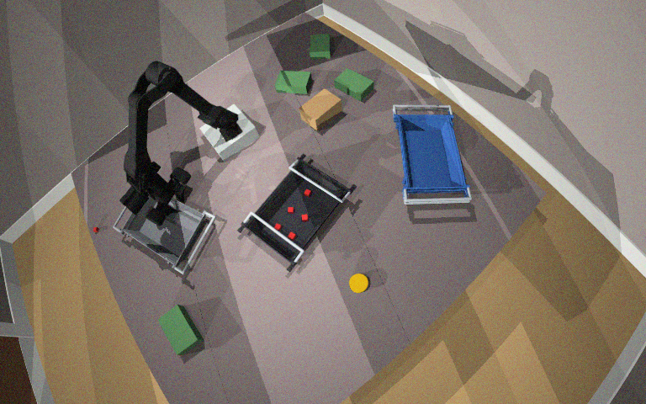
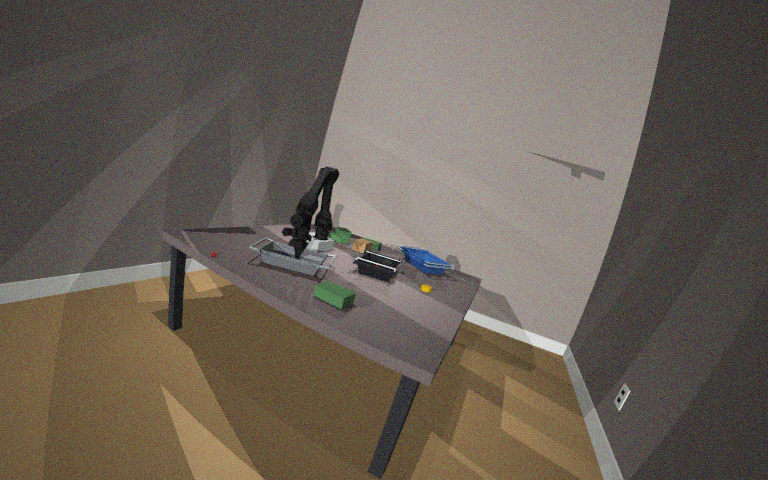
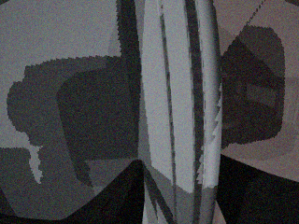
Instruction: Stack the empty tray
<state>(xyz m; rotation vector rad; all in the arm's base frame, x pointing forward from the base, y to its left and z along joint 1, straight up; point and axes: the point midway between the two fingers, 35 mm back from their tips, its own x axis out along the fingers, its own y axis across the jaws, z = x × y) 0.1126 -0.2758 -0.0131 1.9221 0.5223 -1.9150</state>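
Now: the grey tray 7 cm to the right of my gripper tip, 4 cm ahead of it and 3 cm above it. From my gripper tip the other things lie so: yellow disc 52 cm ahead, 33 cm to the left; then orange block 57 cm to the left, 2 cm above, 1 cm behind.
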